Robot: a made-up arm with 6 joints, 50 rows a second.
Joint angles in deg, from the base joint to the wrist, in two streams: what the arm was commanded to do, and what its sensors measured. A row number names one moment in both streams.
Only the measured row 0 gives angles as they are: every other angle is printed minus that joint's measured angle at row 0.
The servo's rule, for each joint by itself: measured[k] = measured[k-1] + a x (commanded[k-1-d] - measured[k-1]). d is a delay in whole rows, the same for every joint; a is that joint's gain. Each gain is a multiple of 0.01, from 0.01 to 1. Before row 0 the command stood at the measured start. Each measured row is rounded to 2 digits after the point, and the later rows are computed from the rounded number. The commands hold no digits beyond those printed.
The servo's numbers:
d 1
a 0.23 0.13 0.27 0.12 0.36 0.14
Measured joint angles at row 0:
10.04, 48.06, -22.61, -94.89, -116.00, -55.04
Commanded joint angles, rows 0 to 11:
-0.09, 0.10, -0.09, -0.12, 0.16, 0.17
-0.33, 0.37, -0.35, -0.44, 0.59, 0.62
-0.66, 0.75, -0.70, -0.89, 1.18, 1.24
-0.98, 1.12, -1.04, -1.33, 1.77, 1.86
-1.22, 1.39, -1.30, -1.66, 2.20, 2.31
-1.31, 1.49, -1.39, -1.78, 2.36, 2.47
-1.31, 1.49, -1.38, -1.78, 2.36, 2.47
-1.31, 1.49, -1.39, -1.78, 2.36, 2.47
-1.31, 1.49, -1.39, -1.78, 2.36, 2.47
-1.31, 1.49, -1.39, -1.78, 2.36, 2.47
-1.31, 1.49, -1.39, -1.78, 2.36, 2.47
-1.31, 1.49, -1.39, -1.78, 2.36, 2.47
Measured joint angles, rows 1 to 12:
0.00, 0.00, 0.00, 0.00, 0.00, 0.00
-0.02, 0.01, -0.02, -0.01, 0.06, 0.02
-0.09, 0.06, -0.11, -0.06, 0.25, 0.10
-0.22, 0.15, -0.27, -0.16, 0.58, 0.26
-0.39, 0.28, -0.48, -0.30, 1.01, 0.48
-0.58, 0.42, -0.70, -0.46, 1.44, 0.74
-0.75, 0.56, -0.89, -0.62, 1.77, 0.98
-0.88, 0.68, -1.02, -0.76, 1.98, 1.19
-0.98, 0.79, -1.12, -0.88, 2.12, 1.37
-1.06, 0.88, -1.19, -0.99, 2.21, 1.52
-1.12, 0.96, -1.24, -1.08, 2.26, 1.65
-1.16, 1.03, -1.28, -1.16, 2.30, 1.76

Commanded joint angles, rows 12 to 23:
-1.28, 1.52, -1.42, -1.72, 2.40, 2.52
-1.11, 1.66, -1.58, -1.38, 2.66, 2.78
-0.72, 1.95, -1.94, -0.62, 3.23, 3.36
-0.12, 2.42, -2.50, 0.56, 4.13, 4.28
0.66, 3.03, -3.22, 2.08, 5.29, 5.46
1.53, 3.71, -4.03, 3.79, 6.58, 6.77
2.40, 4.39, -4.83, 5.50, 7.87, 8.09
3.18, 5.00, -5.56, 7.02, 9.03, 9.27
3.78, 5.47, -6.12, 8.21, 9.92, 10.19
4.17, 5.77, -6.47, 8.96, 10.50, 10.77
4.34, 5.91, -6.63, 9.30, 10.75, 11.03
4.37, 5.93, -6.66, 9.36, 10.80, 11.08
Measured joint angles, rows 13 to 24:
-1.19, 1.09, -1.31, -1.23, 2.32, 1.86
-1.21, 1.15, -1.34, -1.29, 2.35, 1.95
-1.19, 1.22, -1.40, -1.30, 2.46, 2.07
-1.08, 1.31, -1.55, -1.22, 2.74, 2.25
-0.86, 1.45, -1.81, -1.01, 3.24, 2.53
-0.51, 1.66, -2.19, -0.64, 3.98, 2.94
-0.04, 1.93, -2.69, -0.11, 4.92, 3.48
0.52, 2.25, -3.27, 0.56, 5.98, 4.13
1.13, 2.61, -3.89, 1.34, 7.08, 4.85
1.74, 2.98, -4.49, 2.16, 8.10, 5.60
2.30, 3.34, -5.02, 2.98, 8.96, 6.32
2.77, 3.67, -5.45, 3.74, 9.60, 6.98

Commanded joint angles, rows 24 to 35:
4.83, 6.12, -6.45, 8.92, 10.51, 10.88
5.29, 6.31, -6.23, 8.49, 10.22, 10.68
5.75, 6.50, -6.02, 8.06, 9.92, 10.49
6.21, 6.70, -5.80, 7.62, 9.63, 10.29
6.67, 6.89, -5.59, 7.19, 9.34, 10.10
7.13, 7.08, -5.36, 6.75, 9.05, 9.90
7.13, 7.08, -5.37, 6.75, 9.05, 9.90
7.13, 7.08, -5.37, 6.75, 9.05, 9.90
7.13, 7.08, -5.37, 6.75, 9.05, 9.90
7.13, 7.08, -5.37, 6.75, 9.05, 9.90
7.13, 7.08, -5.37, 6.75, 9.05, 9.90
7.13, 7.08, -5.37, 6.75, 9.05, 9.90
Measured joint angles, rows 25 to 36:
3.14, 3.96, -5.78, 4.41, 10.03, 7.55
3.53, 4.24, -5.96, 4.95, 10.20, 8.02
3.93, 4.51, -6.03, 5.37, 10.21, 8.39
4.35, 4.77, -6.03, 5.69, 10.11, 8.68
4.78, 5.02, -5.97, 5.92, 9.94, 8.91
5.21, 5.26, -5.87, 6.07, 9.72, 9.08
5.65, 5.50, -5.73, 6.15, 9.48, 9.19
5.99, 5.71, -5.63, 6.22, 9.33, 9.29
6.25, 5.89, -5.56, 6.28, 9.23, 9.38
6.45, 6.04, -5.51, 6.34, 9.17, 9.45
6.61, 6.18, -5.47, 6.39, 9.13, 9.51
6.73, 6.30, -5.44, 6.43, 9.10, 9.56

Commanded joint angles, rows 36 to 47:
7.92, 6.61, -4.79, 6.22, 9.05, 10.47
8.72, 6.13, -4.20, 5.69, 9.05, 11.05
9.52, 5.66, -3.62, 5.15, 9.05, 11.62
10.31, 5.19, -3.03, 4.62, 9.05, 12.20
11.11, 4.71, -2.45, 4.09, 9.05, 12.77
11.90, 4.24, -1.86, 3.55, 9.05, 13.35
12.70, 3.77, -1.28, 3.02, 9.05, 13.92
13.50, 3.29, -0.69, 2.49, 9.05, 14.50
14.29, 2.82, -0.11, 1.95, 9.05, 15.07
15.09, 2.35, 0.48, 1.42, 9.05, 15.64
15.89, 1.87, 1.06, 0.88, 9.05, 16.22
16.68, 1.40, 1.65, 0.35, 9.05, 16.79
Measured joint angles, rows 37 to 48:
6.82, 6.40, -5.42, 6.47, 9.08, 9.61
7.07, 6.43, -5.25, 6.44, 9.07, 9.73
7.45, 6.39, -4.97, 6.35, 9.06, 9.91
7.93, 6.30, -4.61, 6.21, 9.06, 10.15
8.48, 6.16, -4.18, 6.02, 9.06, 10.44
9.08, 5.97, -3.71, 5.79, 9.06, 10.77
9.73, 5.75, -3.21, 5.52, 9.06, 11.13
10.41, 5.49, -2.69, 5.22, 9.06, 11.52
11.12, 5.20, -2.15, 4.89, 9.06, 11.94
11.85, 4.89, -1.60, 4.54, 9.06, 12.38
12.60, 4.56, -1.04, 4.17, 9.06, 12.84
13.36, 4.21, -0.47, 3.78, 9.06, 13.31

